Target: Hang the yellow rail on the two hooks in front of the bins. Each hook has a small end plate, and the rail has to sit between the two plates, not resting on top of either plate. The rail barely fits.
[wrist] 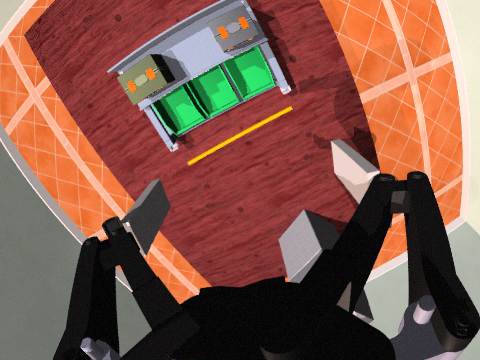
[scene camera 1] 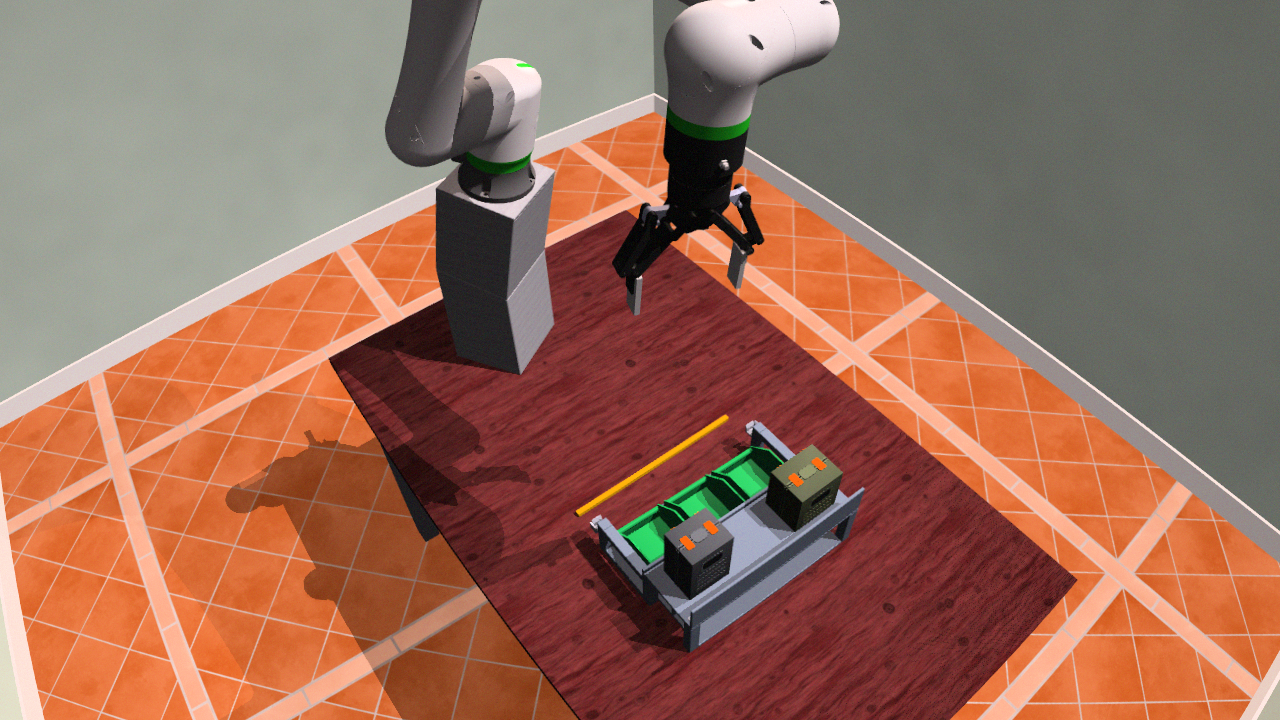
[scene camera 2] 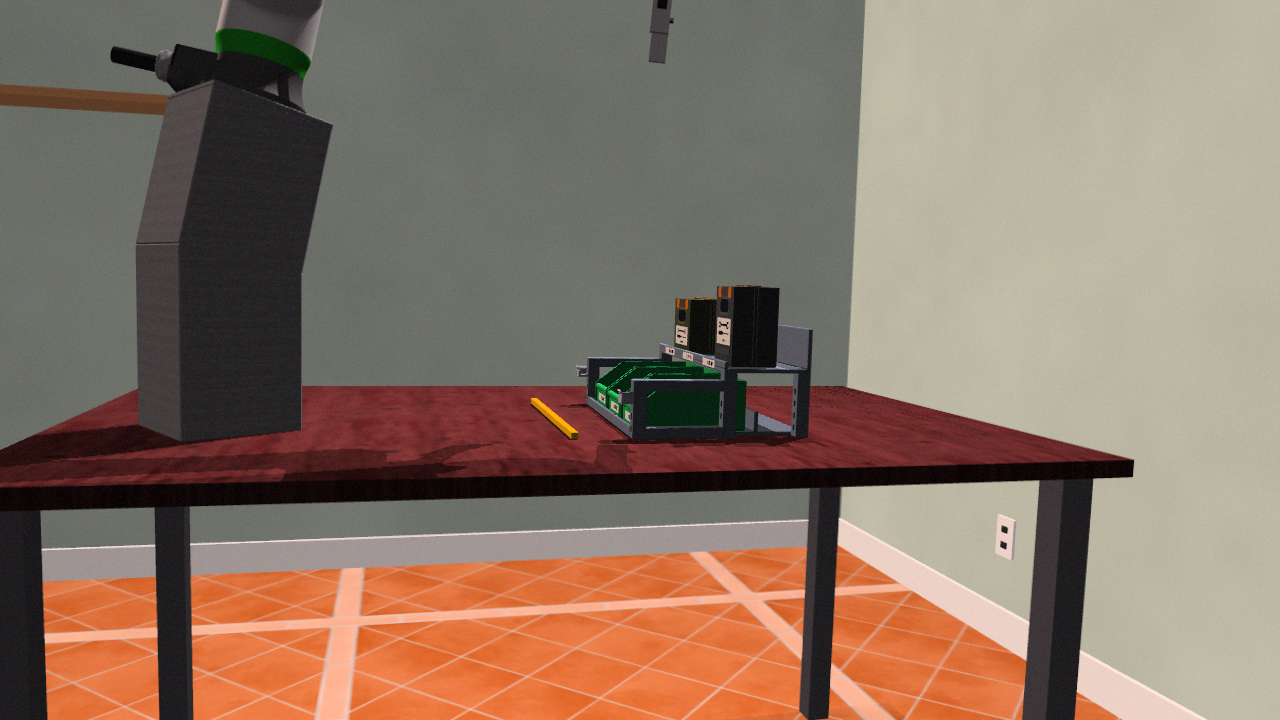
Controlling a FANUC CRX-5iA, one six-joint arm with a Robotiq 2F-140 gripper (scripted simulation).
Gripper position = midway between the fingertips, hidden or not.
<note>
In view: the gripper (scene camera 1: 684, 294), a green bin (scene camera 1: 714, 493), a green bin (scene camera 2: 664, 408) and a green bin (scene camera 1: 750, 474).
The gripper shows as well in the wrist view (wrist: 246, 175).
</note>
